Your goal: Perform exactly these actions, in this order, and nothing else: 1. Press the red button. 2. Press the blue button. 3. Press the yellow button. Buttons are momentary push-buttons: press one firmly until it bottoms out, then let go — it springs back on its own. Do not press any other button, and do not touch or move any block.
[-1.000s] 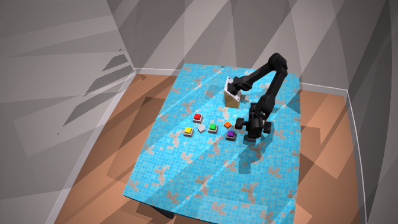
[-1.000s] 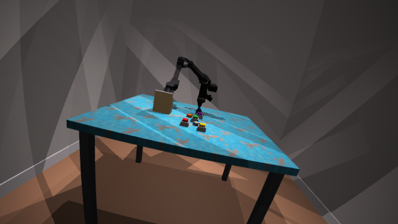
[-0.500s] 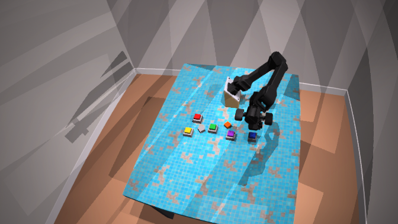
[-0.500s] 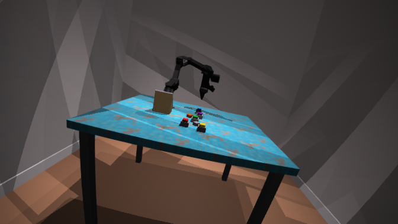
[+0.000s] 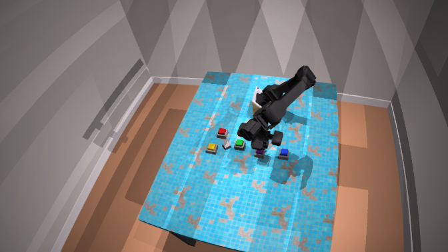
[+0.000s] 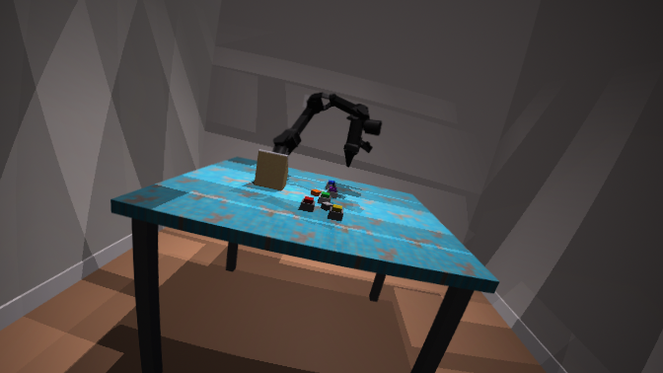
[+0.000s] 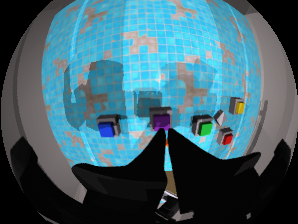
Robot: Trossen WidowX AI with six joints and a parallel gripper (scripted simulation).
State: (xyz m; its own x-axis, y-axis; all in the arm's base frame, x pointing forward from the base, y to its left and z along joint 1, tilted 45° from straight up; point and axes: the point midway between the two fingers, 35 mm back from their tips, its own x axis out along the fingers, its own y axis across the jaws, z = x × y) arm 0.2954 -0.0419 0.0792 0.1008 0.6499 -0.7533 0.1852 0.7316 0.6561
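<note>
The yellow button lies 50 mm behind my gripper tip, 250 mm to the right of it and 110 mm below it. The rest, counted from my gripper tip: purple button: 40 mm behind, 10 mm to the right, 110 mm below; blue button: 40 mm behind, 120 mm to the left, 110 mm below; green button: 80 mm behind, 110 mm to the right, 110 mm below.
</note>
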